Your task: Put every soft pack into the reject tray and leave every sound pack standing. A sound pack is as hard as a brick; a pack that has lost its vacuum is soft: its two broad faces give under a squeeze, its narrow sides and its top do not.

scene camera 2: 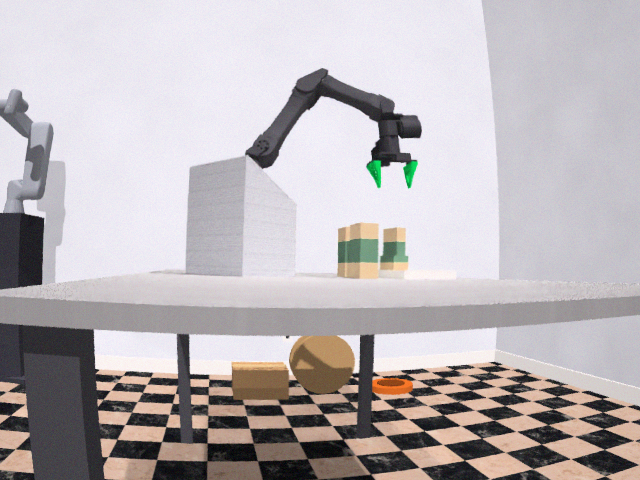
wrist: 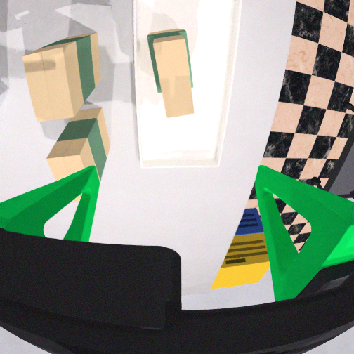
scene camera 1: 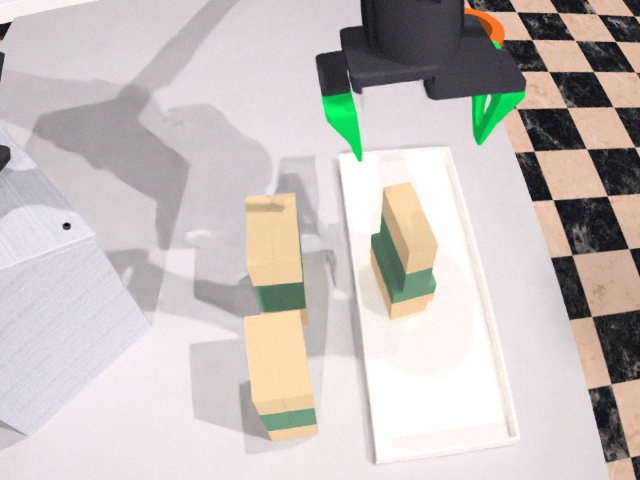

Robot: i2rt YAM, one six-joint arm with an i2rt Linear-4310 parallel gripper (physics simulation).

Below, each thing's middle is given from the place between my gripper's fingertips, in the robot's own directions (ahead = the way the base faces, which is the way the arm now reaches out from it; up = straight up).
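Labels:
Measured from the white reject tray [scene camera 1: 437, 383], my gripper is now 25 cm above it, and it is also 3 cm short of the tray and 2 cm to the right of it.

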